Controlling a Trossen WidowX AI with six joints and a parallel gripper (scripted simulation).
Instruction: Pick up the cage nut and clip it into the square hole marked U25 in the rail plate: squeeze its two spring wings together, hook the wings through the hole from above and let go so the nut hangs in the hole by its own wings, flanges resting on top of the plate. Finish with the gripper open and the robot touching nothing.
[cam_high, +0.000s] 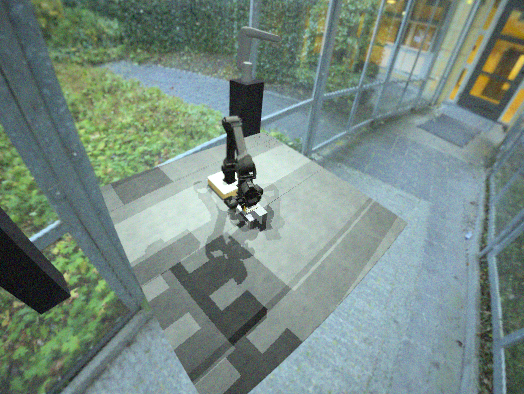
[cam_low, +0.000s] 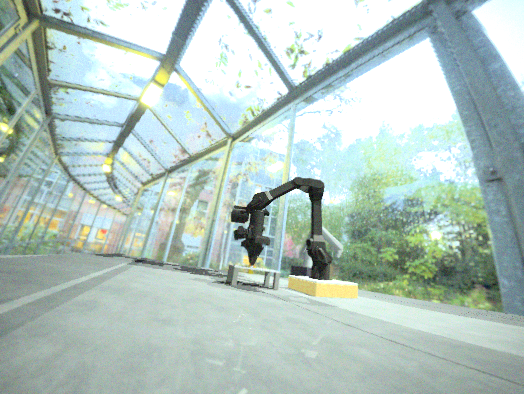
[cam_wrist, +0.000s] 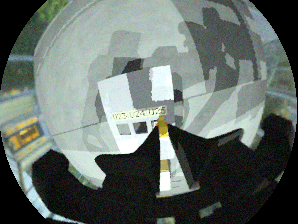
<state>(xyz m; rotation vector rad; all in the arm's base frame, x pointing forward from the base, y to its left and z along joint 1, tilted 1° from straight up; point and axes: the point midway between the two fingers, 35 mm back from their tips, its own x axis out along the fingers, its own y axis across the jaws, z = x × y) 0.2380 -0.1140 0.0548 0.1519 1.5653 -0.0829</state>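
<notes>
My gripper tip is now 1 cm above the yellow cage nut. Round my gripper tip: label strip: 3 cm ahead, 3 cm to the left, 1 cm below.
</notes>
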